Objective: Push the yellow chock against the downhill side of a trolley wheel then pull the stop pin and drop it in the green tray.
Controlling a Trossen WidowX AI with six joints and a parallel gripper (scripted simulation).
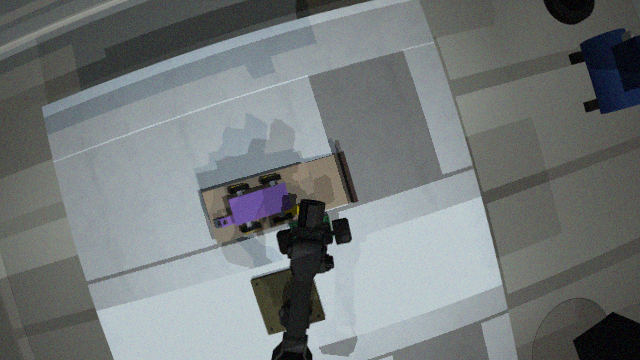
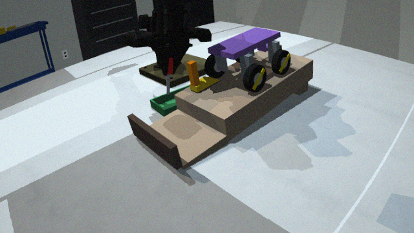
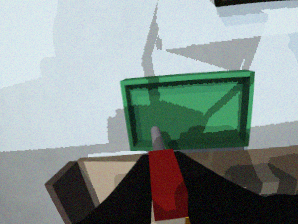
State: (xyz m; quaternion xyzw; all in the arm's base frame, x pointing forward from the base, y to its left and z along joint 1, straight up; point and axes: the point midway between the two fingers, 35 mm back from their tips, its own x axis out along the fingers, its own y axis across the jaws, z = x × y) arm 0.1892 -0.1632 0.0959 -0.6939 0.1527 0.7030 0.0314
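Now: the green tray 9 cm below my gripper tip and 2 cm to the left of it. Also, from my gripper tip: red-headed stop pin (right at my gripper tip); yellow chock (8 cm ahead, 2 cm to the left); purple-decked trolley (14 cm ahead, 10 cm to the left, 3 cm above).
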